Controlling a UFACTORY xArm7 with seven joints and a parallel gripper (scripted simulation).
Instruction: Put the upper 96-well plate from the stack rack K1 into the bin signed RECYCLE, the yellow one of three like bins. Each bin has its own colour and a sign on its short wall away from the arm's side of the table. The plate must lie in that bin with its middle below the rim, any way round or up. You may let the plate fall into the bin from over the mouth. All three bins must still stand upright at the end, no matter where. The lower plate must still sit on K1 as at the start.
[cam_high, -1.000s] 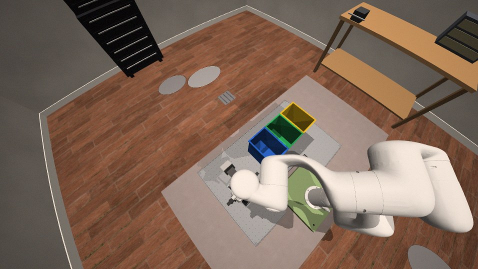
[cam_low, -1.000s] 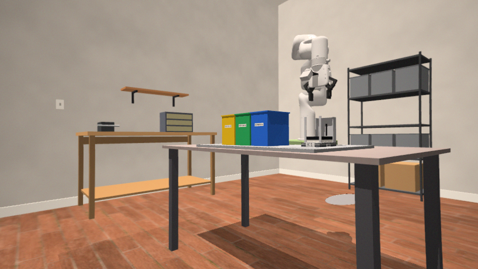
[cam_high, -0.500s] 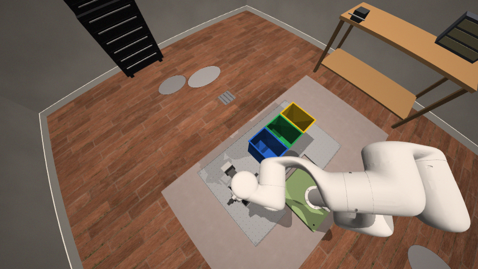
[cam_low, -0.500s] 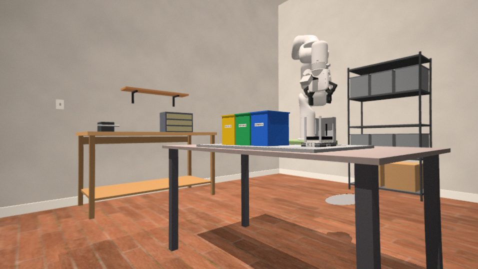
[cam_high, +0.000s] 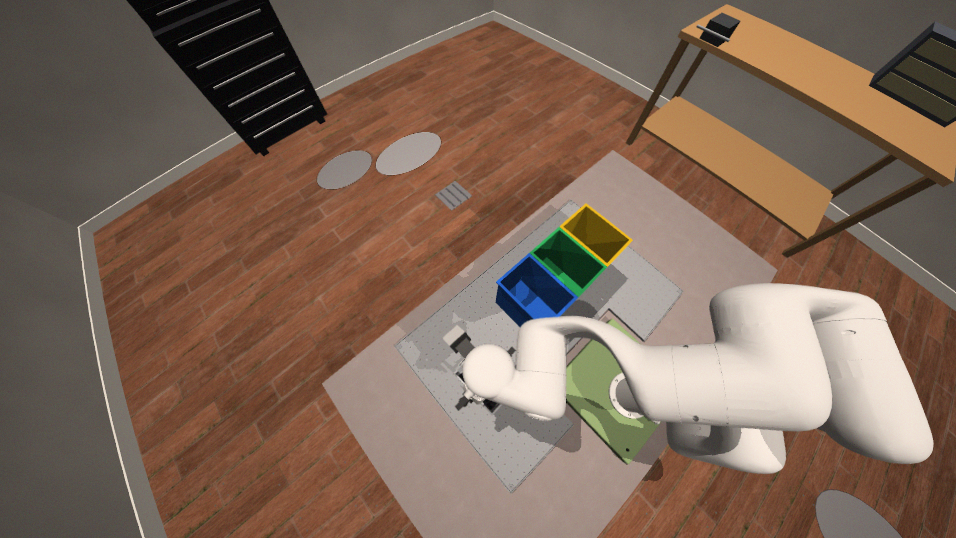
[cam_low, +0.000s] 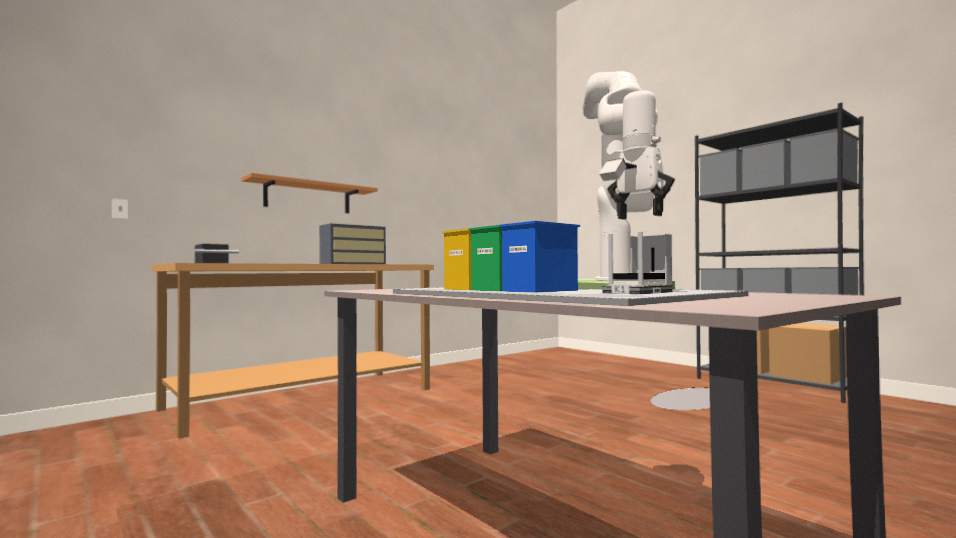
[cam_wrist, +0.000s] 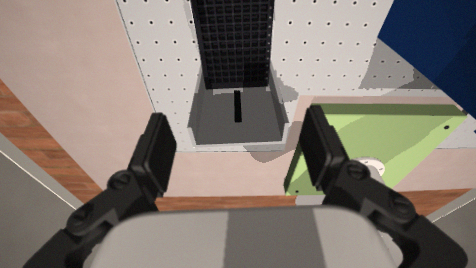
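My hand is 15 cm above the black 96-well plate. The rest, counted from my hand: green bin 39 cm to the right, 10 cm below, 6 cm ahead; white plate 16 cm below; blue bin 26 cm to the right, 10 cm below, 7 cm ahead.
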